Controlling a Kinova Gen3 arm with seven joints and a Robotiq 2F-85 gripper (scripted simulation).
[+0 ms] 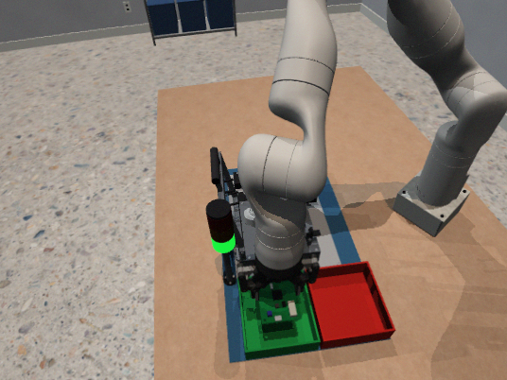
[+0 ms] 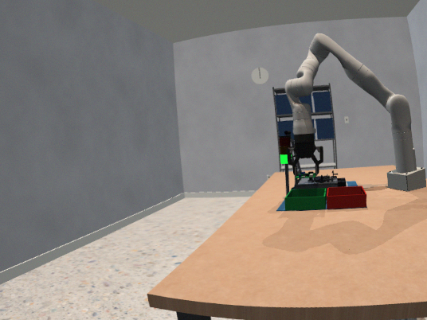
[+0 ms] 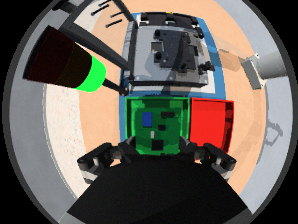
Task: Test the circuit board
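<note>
The green circuit board lies 10 mm below my hand. From my hand the other things lie so: red bin 150 mm behind, 10 mm to the right, 100 mm below; then green bin 100 mm below; then tester lid 80 mm ahead, 200 mm to the right, 70 mm above.
</note>
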